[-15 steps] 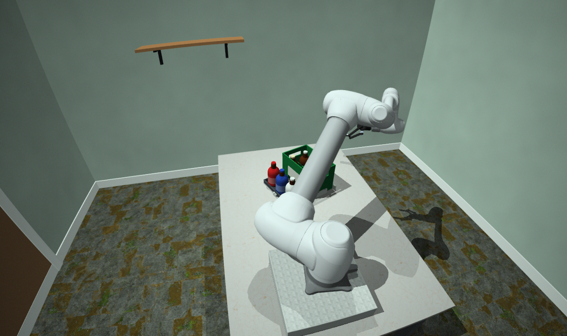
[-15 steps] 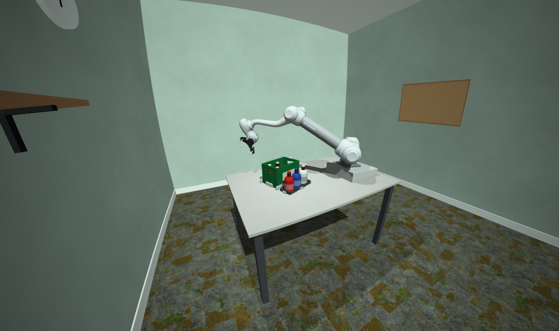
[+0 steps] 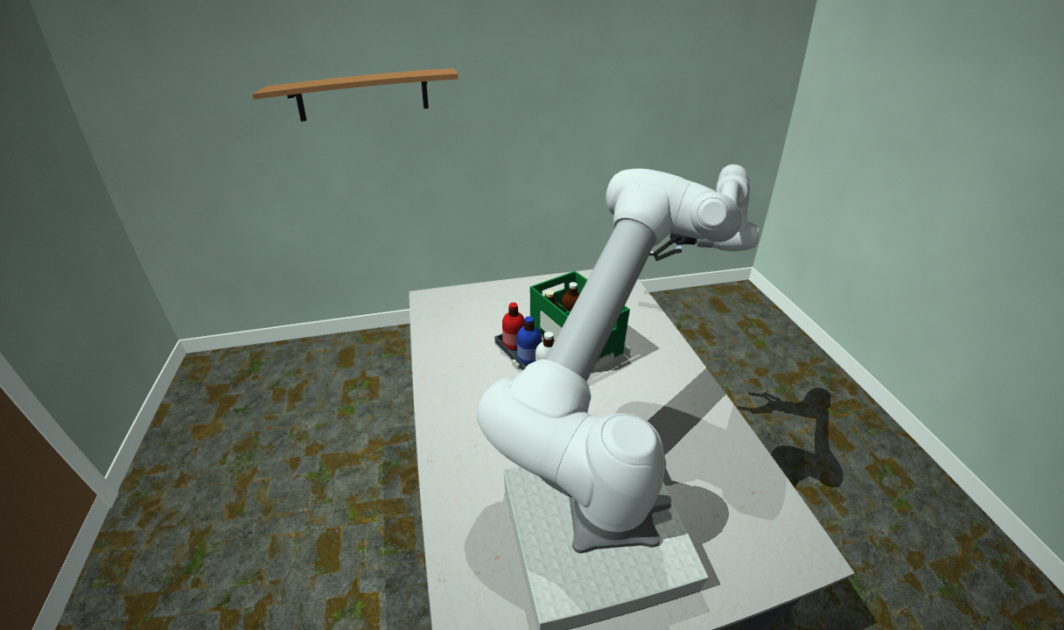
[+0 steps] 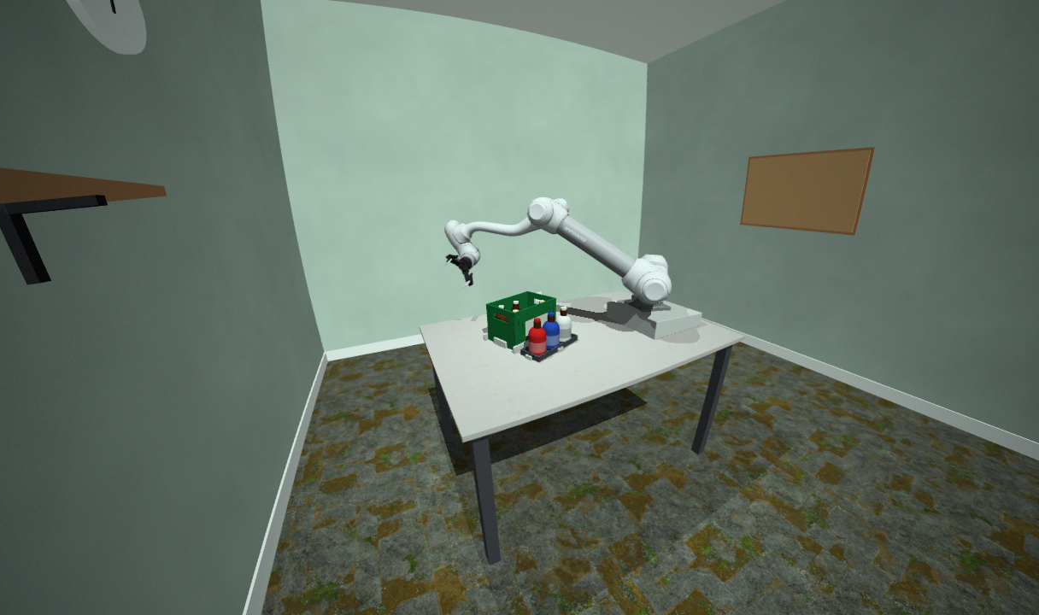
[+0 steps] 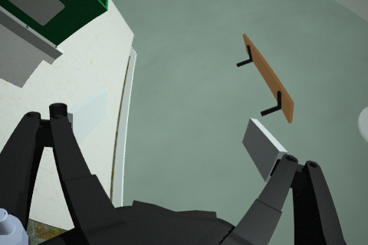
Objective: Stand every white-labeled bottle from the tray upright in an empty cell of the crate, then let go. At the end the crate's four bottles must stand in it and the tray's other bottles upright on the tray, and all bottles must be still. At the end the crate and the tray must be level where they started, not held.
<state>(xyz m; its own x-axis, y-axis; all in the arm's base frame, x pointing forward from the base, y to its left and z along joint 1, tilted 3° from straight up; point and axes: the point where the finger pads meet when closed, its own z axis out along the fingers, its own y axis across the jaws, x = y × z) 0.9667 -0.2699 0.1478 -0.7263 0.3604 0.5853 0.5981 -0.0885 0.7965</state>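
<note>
My gripper is now 440 mm past the white-labeled bottle, 360 mm to the right of it and 180 mm above it. The rest, counted from my hand: blue bottle (410 mm to the left, 360 mm behind, 180 mm below); red bottle (460 mm to the left, 280 mm behind, 180 mm below); green crate (270 mm behind, 250 mm to the left, 180 mm below).
</note>
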